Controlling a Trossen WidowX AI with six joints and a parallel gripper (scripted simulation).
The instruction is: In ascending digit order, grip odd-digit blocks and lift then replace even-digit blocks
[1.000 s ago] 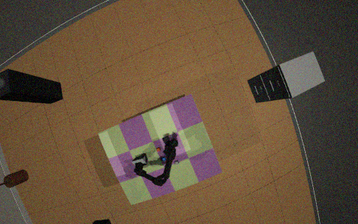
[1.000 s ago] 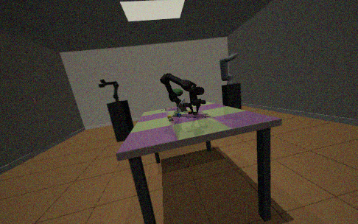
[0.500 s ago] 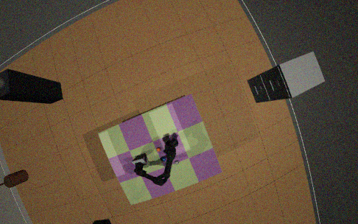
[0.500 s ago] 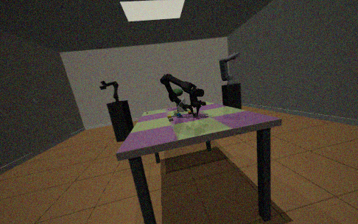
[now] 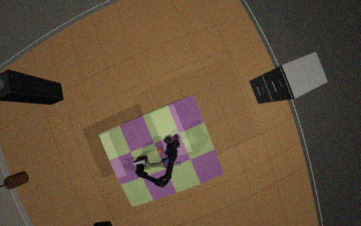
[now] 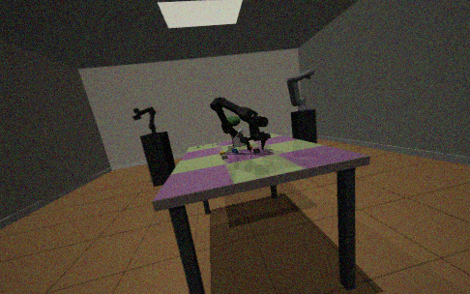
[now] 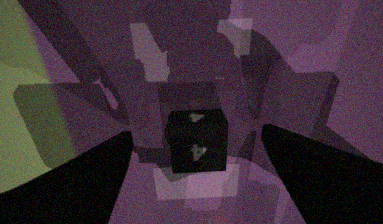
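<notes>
The dark block is right at my gripper tip. Round my gripper tip: grey block 2 cm ahead, 21 cm to the right; then blue block 10 cm behind, 14 cm to the right; then orange block 12 cm behind, 3 cm to the right.
</notes>
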